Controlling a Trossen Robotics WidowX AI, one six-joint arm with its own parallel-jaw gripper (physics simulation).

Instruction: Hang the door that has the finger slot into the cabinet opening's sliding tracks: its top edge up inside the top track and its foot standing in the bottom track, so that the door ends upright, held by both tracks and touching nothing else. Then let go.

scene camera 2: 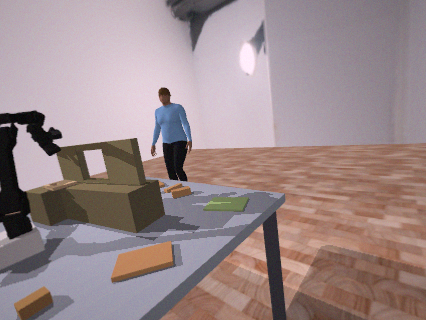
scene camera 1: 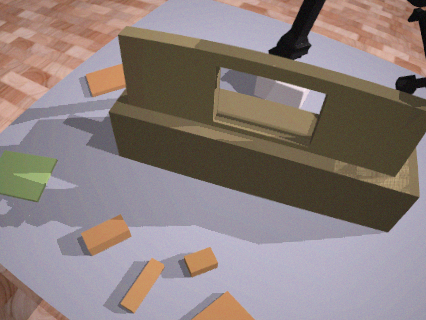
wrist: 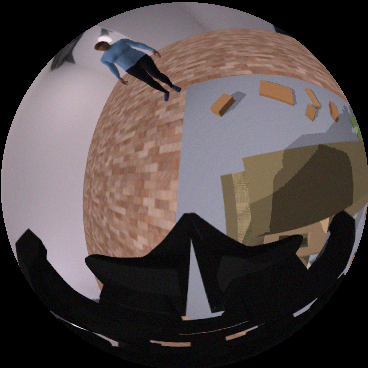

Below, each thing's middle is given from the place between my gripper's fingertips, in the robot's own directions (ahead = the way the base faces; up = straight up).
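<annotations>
A green sheet (scene camera 1: 32,172) is well below my hand, far ahead of it and a long way to the right of it. As for the tan door (wrist: 316,231), my gripper is 16 cm to the left of it, 15 cm above it and 5 cm past it.
</annotations>
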